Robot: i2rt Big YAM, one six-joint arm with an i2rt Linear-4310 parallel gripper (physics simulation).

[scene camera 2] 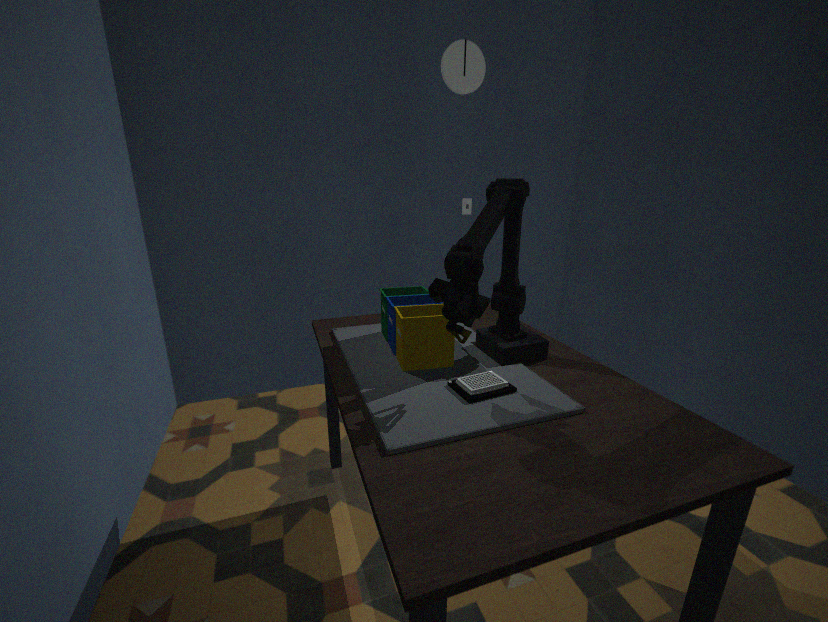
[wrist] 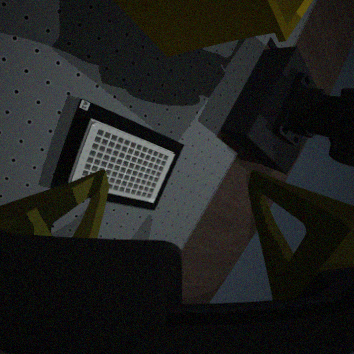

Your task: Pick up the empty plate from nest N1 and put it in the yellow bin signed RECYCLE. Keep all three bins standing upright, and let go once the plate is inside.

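Places are measured from the arm's base along level axes (x back, y right, z up), in centimetres.
Pixels of known places: gripper, fingertip midpoint: (scene camera 2: 469, 330) (wrist: 178, 177); arm's base at its link origin: (scene camera 2: 507, 333) (wrist: 294, 109).
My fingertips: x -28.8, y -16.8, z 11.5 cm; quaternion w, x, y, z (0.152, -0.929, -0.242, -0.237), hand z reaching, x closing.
For each thing: its top centre in the pictures, then the offset to it from my fingertips. "*": a spot on its surface instead. Level surfaces: height alone.
- white plate at its top centre: (wrist: 126, 167) (scene camera 2: 482, 380) dz -14.7, dx +2.7, dy -3.6 cm
- black nest at its top centre: (wrist: 124, 164) (scene camera 2: 481, 383) dz -15.8, dx +2.7, dy -3.6 cm
- yellow bin at its top centre: (scene camera 2: 424, 310) dz +0.7, dx -3.4, dy +20.5 cm
- blue bin at a spot on its surface: (scene camera 2: 392, 332) * dz -9.8, dx -9.7, dy +32.3 cm
- green bin at a spot on its surface: (scene camera 2: 384, 322) * dz -10.9, dx -6.7, dy +46.5 cm
- grey perforated board at its surface level: dz -17.3 cm
- dark wooden table at its surface level: dz -18.6 cm
The white plate (scene camera 2: 483, 382) (wrist: 127, 162), with a grid of small wells, sits in a black nest (scene camera 2: 473, 398) (wrist: 74, 142) on the grey board. A small white label on the nest's corner is too blurred to read. The yellow bin (scene camera 2: 425, 344) (wrist: 200, 25) stands upright behind the plate; no sign on it is readable. The blue bin (scene camera 2: 392, 332) and the green bin (scene camera 2: 384, 322) stand upright behind it. My gripper (scene camera 2: 461, 332) (wrist: 178, 177) is open and empty. It hangs above the board beside the yellow bin, higher than the plate and apart from it.
The grey perforated board (scene camera 2: 428, 431) (wrist: 30, 80) lies on the dark wooden table (scene camera 2: 568, 482) (wrist: 210, 250). The arm's base (scene camera 2: 512, 346) (wrist: 257, 97) stands at the board's edge, right of the bins in the scene view.
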